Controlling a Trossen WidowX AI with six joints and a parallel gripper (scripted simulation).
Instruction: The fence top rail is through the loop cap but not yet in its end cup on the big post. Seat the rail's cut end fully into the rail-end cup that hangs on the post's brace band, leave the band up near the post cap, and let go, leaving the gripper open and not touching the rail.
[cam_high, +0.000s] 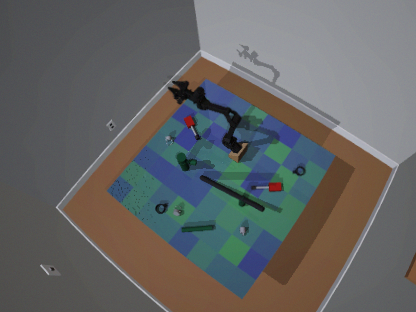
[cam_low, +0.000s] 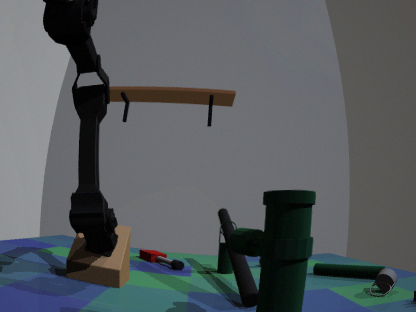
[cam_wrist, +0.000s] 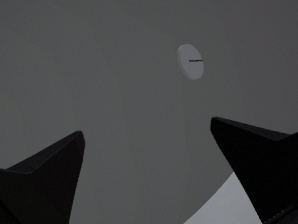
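Now: the green rail-end cup 220 mm ahead of my gripper tip, 320 mm to the left of it and 430 mm below it. Round my gripper tip: green tube 560 mm ahead, 640 mm to the left, 540 mm below.
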